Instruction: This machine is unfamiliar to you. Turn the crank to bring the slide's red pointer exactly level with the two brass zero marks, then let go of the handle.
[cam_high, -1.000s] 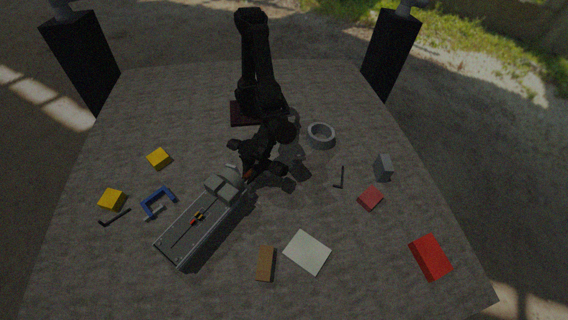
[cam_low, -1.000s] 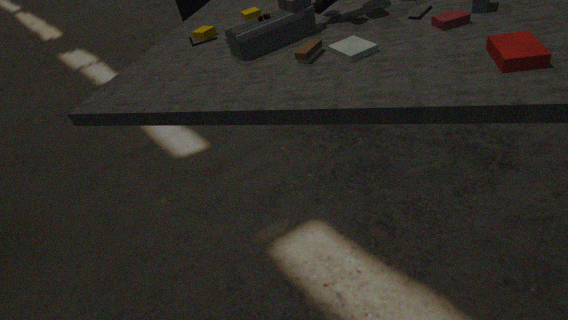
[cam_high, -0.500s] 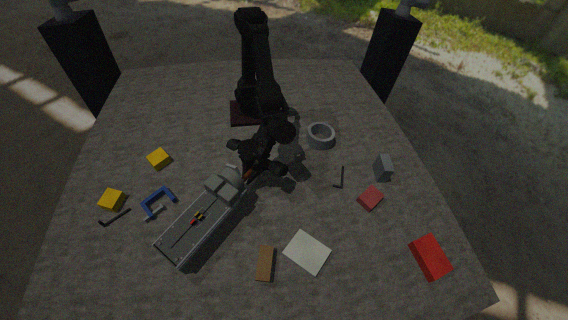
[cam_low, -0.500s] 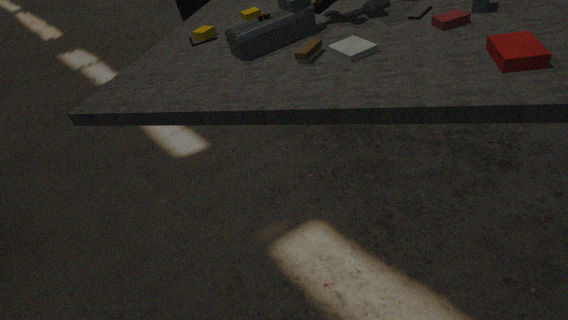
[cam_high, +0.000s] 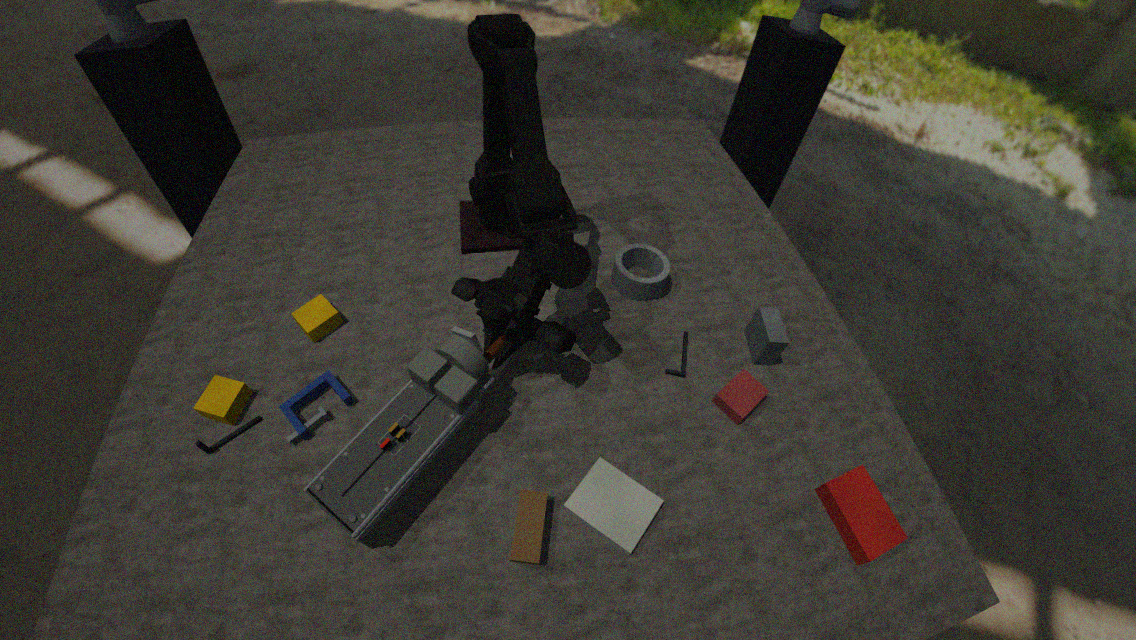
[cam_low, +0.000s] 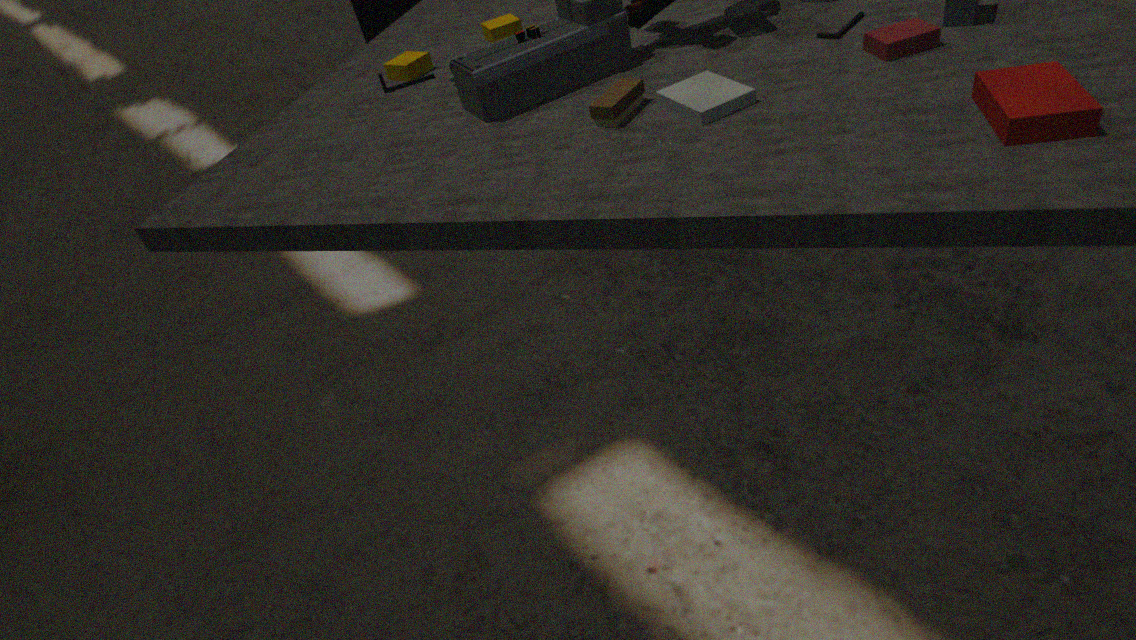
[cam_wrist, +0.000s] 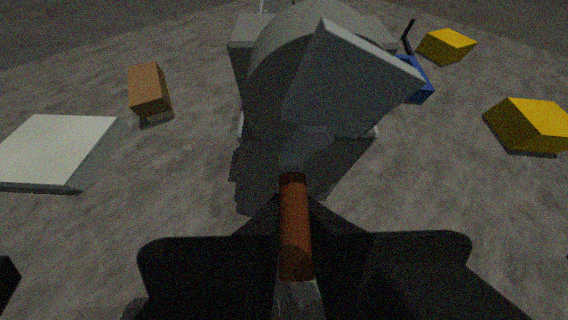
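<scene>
The brown crank handle is 30 mm above my gripper tip, 10 mm to the left of it and 10 mm behind it. Round my gripper tip: white plate: 210 mm ahead, 150 mm to the left, 20 mm below; red pointer: 140 mm ahead, 130 mm to the right, 50 mm above; brown block: 230 mm ahead, 40 mm to the left, 20 mm below.
</scene>
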